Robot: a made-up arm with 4 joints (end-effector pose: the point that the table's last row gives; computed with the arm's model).
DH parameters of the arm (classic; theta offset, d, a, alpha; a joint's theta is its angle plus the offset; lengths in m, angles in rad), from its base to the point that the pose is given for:
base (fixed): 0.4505 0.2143 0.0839 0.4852
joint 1: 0 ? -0.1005 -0.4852
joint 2: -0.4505 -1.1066 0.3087 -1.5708
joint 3: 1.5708 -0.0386 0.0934 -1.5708
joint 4: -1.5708 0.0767 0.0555 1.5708
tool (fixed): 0 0.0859 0 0
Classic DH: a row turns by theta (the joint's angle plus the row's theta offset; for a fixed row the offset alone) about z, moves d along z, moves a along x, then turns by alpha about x.
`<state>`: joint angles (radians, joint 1 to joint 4).
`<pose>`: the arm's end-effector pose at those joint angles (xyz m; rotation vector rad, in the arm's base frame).
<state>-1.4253 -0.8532 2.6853 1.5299</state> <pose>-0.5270 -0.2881 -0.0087 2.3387 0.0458 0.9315</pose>
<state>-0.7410 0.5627 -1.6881 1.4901</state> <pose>0.1372 -0.2017 -0.5506 -1.6176 0.1850 0.1626</pose>
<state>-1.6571 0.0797 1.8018 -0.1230</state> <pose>-0.4717 -0.2005 -0.1625 1.9324 0.5110 -0.6453</pose>
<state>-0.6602 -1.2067 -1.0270 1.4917</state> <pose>-0.3152 -0.6147 -0.4608 -0.8819 1.7007 -0.8969</pose>
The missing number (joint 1, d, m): 0.5153
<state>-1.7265 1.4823 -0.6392 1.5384</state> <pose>-0.3704 0.2311 -0.4426 -0.9174 1.1855 1.2042</pose>
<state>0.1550 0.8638 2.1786 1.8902</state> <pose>0.2476 -0.0109 -0.2668 0.5579 -1.4297 -1.0847</pose>
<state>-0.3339 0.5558 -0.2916 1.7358</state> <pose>0.1522 -0.1469 -0.6269 -1.5756 1.0716 1.1906</pose>
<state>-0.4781 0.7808 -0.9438 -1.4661</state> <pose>0.1325 -0.2556 -0.5309 1.0293 -1.6240 1.9472</pose>
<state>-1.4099 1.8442 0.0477 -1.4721</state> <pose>-0.2990 0.0477 -0.3532 1.9562 -0.5604 1.0425</pose>
